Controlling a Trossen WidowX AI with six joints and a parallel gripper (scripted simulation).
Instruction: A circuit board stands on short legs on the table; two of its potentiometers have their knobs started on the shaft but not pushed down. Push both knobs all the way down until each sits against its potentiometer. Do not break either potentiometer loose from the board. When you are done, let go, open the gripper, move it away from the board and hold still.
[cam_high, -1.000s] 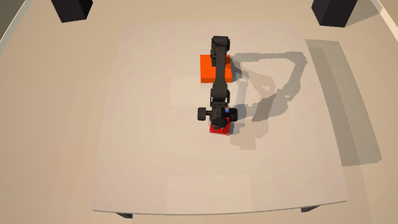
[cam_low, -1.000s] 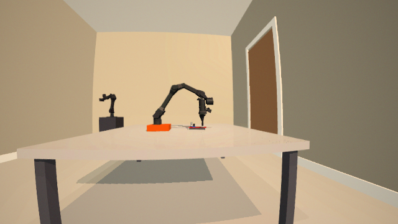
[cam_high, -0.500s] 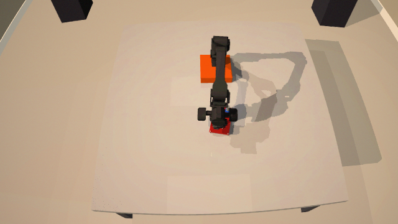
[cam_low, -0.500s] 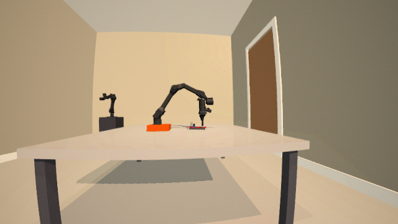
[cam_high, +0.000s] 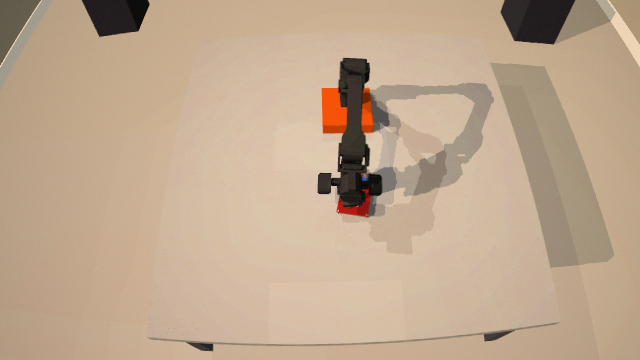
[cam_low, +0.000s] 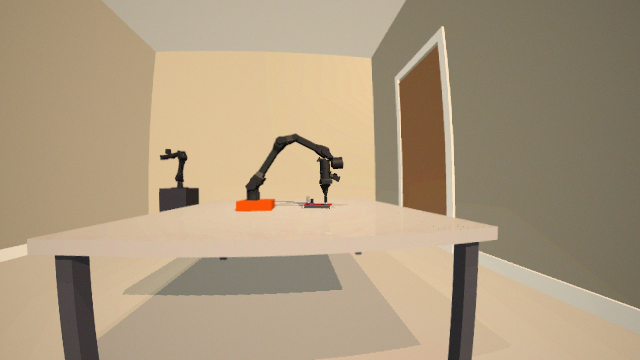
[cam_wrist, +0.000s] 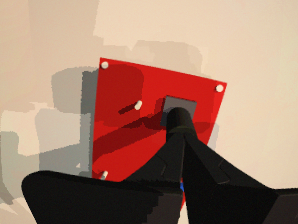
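Right now the black knob is 2 cm below my gripper tip. Round my gripper tip: blue potentiometer: 10 cm behind, 6 cm to the left, 2 cm below; then grey potentiometer: 3 cm below.
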